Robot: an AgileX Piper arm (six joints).
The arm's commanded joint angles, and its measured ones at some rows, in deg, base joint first. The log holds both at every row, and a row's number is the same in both.
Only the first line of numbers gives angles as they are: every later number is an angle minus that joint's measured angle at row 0.
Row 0, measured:
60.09, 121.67, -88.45, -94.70, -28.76, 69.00
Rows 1 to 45, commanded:
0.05, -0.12, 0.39, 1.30, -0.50, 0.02
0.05, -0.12, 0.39, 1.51, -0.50, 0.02
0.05, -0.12, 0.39, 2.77, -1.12, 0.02
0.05, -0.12, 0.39, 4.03, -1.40, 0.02
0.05, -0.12, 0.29, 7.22, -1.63, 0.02
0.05, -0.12, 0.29, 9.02, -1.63, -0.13
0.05, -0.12, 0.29, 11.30, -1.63, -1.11
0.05, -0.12, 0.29, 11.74, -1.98, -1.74
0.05, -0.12, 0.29, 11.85, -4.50, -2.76
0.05, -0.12, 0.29, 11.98, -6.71, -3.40
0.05, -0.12, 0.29, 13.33, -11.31, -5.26
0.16, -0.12, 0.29, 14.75, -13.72, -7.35
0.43, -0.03, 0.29, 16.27, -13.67, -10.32
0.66, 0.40, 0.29, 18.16, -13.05, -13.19
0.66, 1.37, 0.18, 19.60, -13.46, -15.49
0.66, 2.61, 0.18, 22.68, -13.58, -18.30
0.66, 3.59, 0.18, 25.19, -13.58, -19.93
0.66, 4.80, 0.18, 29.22, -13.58, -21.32
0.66, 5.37, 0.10, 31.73, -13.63, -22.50
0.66, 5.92, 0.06, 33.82, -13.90, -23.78
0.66, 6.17, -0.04, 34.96, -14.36, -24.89
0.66, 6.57, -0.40, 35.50, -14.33, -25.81
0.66, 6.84, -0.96, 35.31, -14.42, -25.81
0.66, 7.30, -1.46, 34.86, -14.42, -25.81
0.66, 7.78, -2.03, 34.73, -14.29, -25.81
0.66, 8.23, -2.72, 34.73, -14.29, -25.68
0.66, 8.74, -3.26, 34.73, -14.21, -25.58
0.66, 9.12, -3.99, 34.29, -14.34, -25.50
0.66, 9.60, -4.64, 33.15, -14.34, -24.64
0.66, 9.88, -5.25, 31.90, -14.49, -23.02
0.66, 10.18, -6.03, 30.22, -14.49, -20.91
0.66, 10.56, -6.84, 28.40, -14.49, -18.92
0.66, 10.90, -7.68, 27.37, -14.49, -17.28
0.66, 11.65, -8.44, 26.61, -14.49, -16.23
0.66, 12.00, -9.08, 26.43, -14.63, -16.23
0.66, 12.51, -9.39, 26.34, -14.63, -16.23
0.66, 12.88, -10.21, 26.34, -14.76, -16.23
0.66, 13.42, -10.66, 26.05, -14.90, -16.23
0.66, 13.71, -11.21, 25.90, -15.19, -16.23
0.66, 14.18, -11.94, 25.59, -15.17, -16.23
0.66, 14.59, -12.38, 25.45, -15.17, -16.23
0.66, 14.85, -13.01, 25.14, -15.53, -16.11
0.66, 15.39, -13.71, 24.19, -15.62, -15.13
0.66, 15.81, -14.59, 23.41, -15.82, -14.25
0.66, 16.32, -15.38, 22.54, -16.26, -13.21
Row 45, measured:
0.60, 14.95, -12.55, 25.13, -14.57, -15.98
